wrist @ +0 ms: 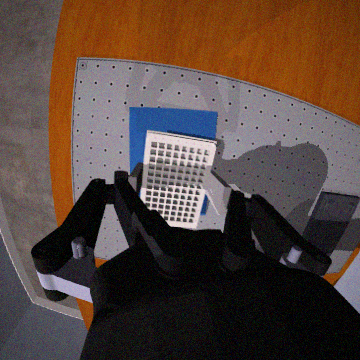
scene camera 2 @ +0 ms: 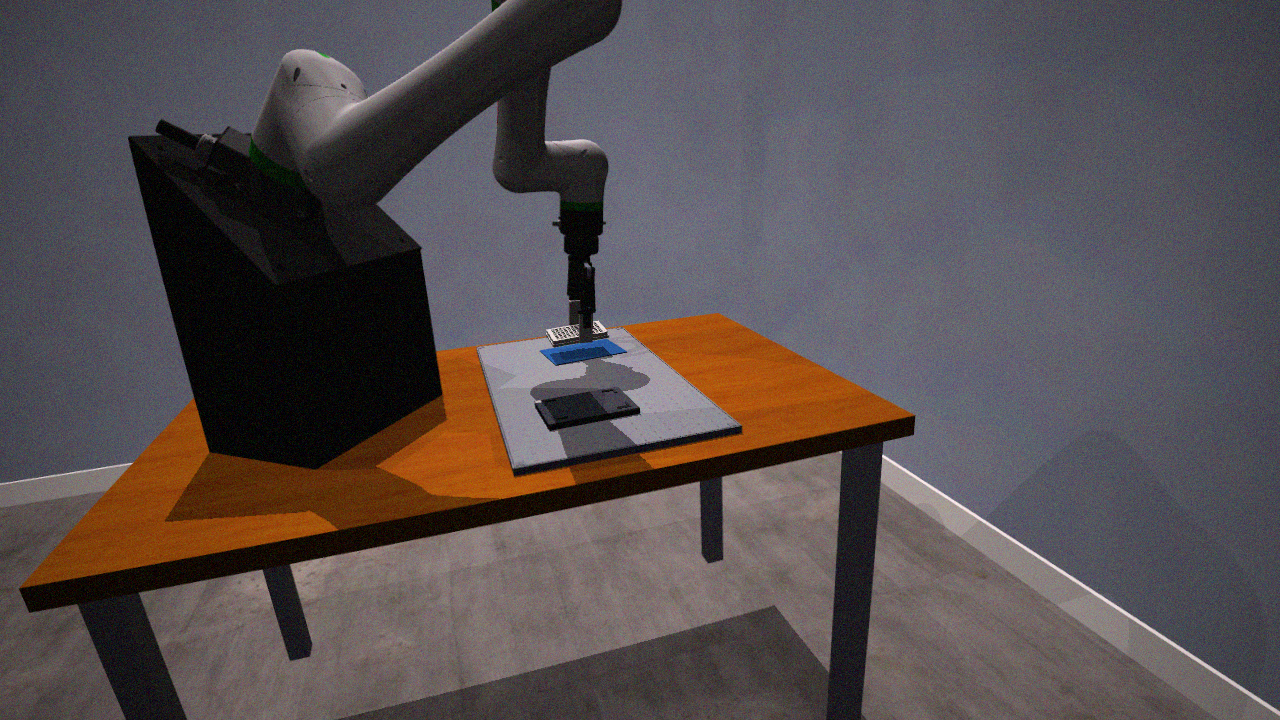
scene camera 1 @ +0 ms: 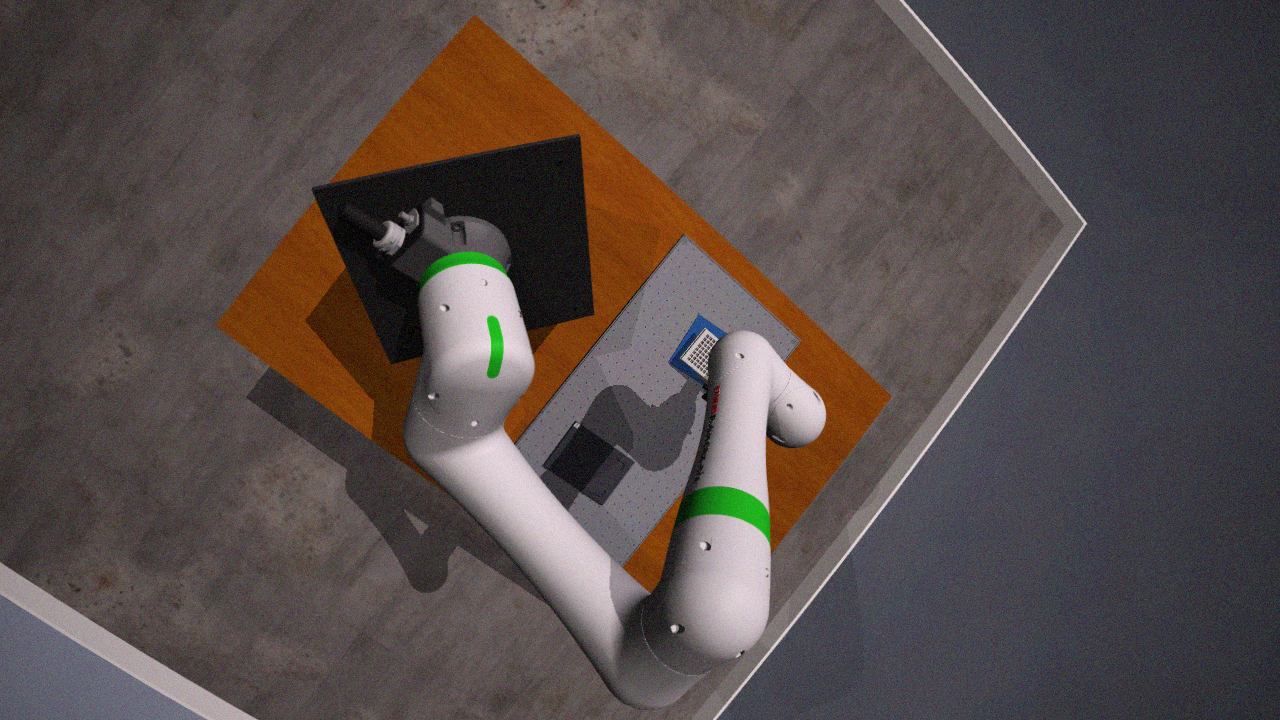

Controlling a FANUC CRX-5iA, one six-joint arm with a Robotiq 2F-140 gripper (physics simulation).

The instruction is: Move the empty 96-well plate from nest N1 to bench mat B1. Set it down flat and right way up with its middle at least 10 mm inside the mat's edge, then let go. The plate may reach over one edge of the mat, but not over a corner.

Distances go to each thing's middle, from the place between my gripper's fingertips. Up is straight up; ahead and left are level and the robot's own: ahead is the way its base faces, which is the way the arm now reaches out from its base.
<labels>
Now: hand 40 mm above the blue mat (scene camera 2: pixel 600 348) and 10 mm to the right of it. Also, from my hand: white 96-well plate (scene camera 1: pixel 696 356) 10 mm behind, 10 mm above.
</labels>
